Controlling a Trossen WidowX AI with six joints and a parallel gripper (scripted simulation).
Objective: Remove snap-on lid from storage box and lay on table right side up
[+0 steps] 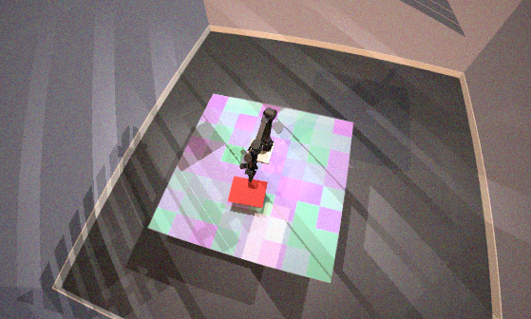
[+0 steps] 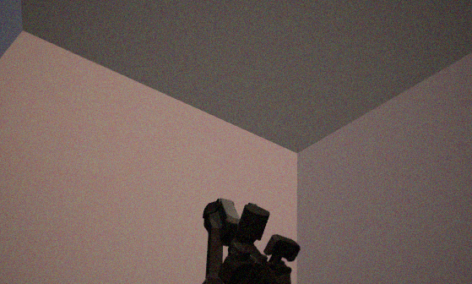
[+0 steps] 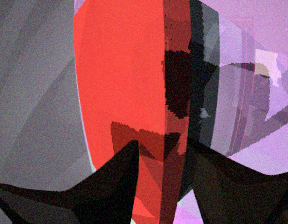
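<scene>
Right now my gripper tip is 80 mm short of the red lid. Round my gripper tip: storage box (80 mm ahead, 50 mm below).
</scene>
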